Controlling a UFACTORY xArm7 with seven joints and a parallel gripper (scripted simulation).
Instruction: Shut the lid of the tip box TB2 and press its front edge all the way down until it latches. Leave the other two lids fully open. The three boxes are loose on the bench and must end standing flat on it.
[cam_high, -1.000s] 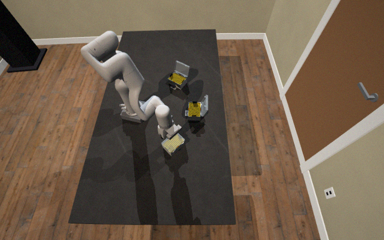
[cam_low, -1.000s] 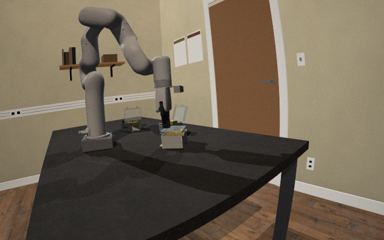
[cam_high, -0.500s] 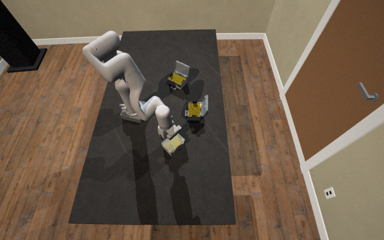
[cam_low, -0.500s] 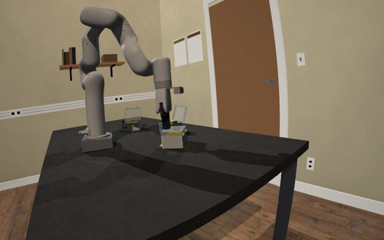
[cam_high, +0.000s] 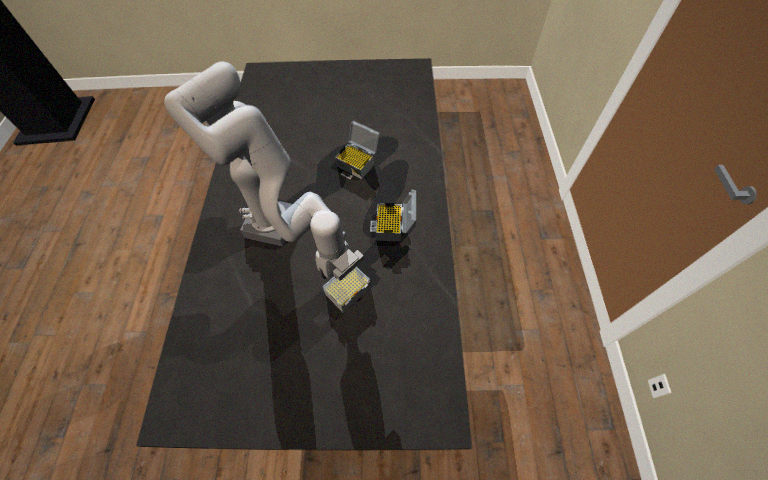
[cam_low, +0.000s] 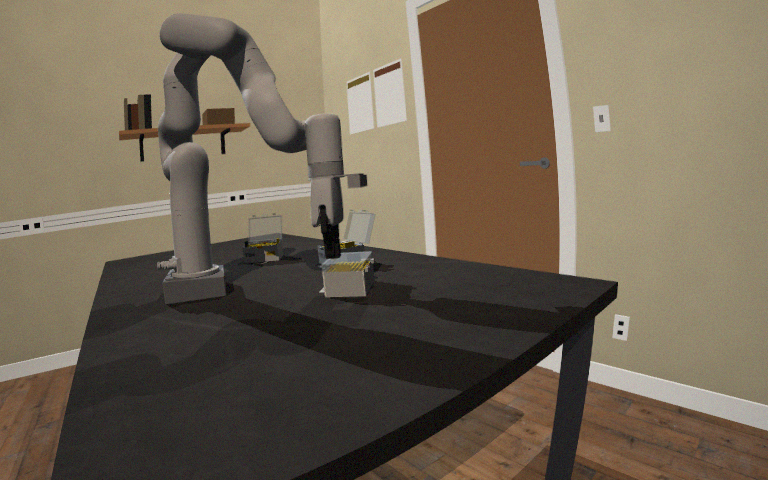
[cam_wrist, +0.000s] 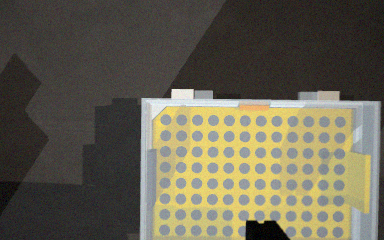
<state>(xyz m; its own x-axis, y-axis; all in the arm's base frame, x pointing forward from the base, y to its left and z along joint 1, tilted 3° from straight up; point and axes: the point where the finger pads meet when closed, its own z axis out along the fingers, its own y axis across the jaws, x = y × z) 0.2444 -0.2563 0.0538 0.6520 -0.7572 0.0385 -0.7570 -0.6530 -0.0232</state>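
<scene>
The lid is 3 cm below my hand, 2 cm to the right of it and 2 cm ahead of it. Also, from my hand: tip box: 5 cm below, 2 cm to the right, 2 cm ahead; label tab: 9 cm below, 2 cm to the left, 2 cm behind.
</scene>
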